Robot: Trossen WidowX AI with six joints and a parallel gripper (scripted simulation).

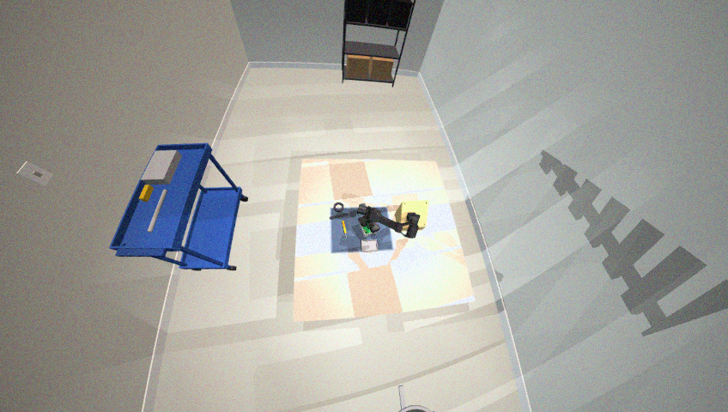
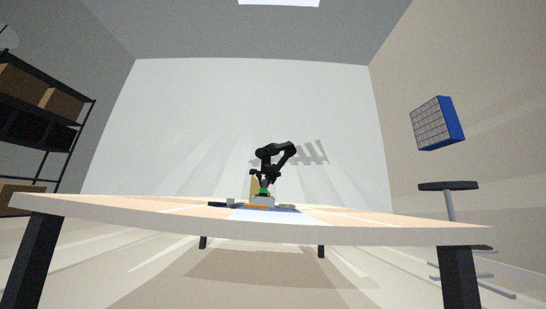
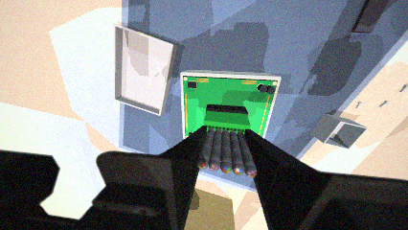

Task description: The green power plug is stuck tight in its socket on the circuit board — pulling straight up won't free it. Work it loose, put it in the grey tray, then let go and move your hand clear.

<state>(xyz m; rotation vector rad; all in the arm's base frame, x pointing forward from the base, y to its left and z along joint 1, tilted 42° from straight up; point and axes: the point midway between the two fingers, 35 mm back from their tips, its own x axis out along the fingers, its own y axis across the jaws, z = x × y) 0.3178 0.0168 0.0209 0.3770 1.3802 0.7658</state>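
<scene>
Right now the green power plug is 10 mm below my gripper tip. Also, from my gripper tip: blue mat: 50 mm ahead, 110 mm below; then dark bar: 210 mm ahead, 120 mm to the right, 100 mm below.
</scene>
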